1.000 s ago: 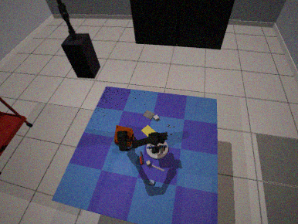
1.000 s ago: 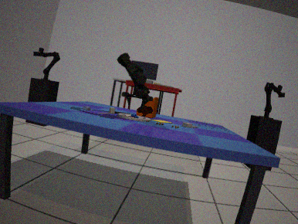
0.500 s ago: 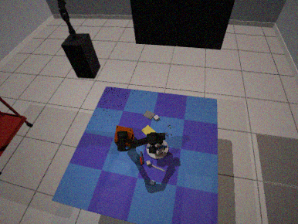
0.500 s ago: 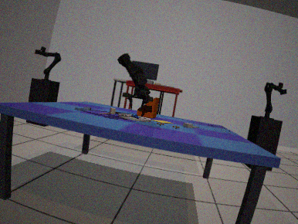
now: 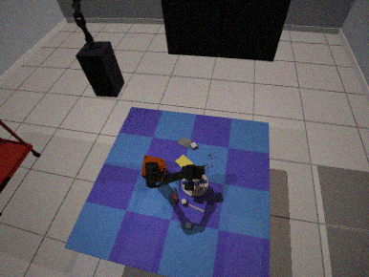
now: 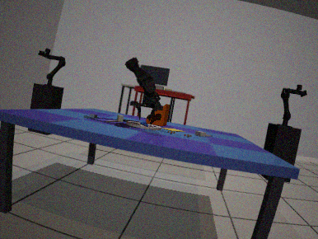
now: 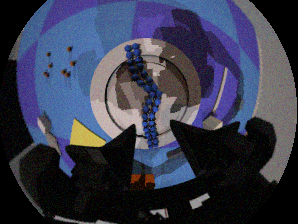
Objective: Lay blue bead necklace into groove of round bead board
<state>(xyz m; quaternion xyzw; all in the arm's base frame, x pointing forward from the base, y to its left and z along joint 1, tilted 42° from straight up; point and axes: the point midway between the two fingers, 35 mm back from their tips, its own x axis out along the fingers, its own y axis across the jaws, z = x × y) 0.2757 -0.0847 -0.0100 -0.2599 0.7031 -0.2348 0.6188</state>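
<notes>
My gripper tip is now 3 cm short of the round white bead board and 2 cm above it. Also, from my gripper tip: red-handled tool (10 cm behind, 11 cm to the right, 3 cm below); then yellow card (8 cm behind, 17 cm to the left, 3 cm below); then thin pale stick (6 cm ahead, 17 cm to the right, 3 cm below).
</notes>
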